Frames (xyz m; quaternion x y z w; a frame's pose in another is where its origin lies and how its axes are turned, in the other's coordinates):
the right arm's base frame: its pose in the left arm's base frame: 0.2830 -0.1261 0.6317 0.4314 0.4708 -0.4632 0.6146
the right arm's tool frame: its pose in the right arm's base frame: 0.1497 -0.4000 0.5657 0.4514 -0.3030 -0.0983 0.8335
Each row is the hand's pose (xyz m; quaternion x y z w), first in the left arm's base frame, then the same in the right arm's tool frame.
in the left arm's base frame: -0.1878 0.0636 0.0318 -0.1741 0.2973 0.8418 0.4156
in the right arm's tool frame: -0.0830 -0.8493 -0.5374 0.5274 -0.3485 -0.5365 0.5591
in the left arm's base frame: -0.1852 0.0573 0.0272 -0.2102 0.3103 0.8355 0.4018
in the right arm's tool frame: -0.0763 -0.8448 -0.5392 0.5462 -0.3231 -0.5157 0.5756
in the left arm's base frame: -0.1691 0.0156 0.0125 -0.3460 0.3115 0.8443 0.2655
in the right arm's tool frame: -0.0436 -0.8111 -0.5406 0.5424 -0.2257 -0.4058 0.7002
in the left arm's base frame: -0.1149 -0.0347 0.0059 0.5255 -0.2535 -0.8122 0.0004
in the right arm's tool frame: -0.0211 -0.7429 -0.5594 0.4500 -0.0559 -0.2015 0.8682
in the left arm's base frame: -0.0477 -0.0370 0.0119 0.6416 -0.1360 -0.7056 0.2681
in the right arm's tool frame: -0.0410 -0.6931 -0.6004 0.2806 0.1219 0.0057 0.9520
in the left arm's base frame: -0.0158 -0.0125 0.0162 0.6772 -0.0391 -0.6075 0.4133
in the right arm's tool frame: -0.0674 -0.6857 -0.6302 0.1495 0.2287 0.1189 0.9546
